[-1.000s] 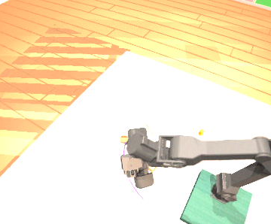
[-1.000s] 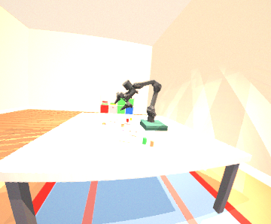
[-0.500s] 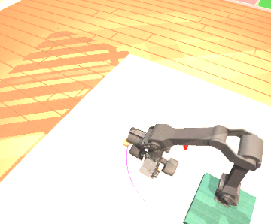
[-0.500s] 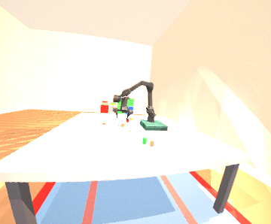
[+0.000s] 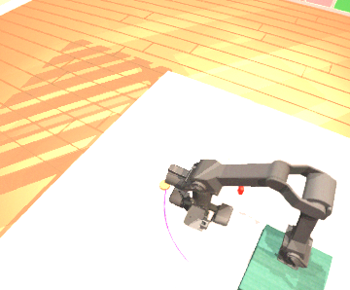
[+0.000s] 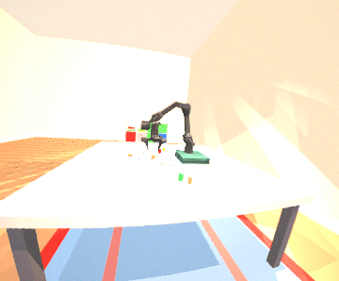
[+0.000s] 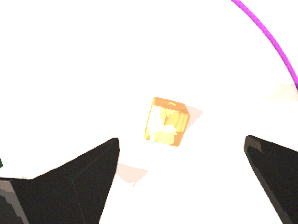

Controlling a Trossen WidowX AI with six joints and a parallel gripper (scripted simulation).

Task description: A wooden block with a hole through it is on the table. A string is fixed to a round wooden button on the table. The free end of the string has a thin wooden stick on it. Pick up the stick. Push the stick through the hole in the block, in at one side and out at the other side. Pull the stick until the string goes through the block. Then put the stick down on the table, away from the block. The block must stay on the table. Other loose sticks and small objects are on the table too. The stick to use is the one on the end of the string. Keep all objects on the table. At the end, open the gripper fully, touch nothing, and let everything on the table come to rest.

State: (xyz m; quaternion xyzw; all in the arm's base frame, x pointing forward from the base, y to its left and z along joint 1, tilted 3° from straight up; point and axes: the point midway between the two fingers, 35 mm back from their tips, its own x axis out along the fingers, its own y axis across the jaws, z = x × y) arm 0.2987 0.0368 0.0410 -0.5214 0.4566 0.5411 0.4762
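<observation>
The wooden block is 10 mm behind my gripper tip and 50 mm below it. From my gripper tip the other things lie so: round wooden button 180 mm ahead, 60 mm to the right, 50 mm below; red object 70 mm behind, 180 mm to the right, 40 mm below; thin wooden stick 70 mm behind, 140 mm to the left, 60 mm below.
</observation>
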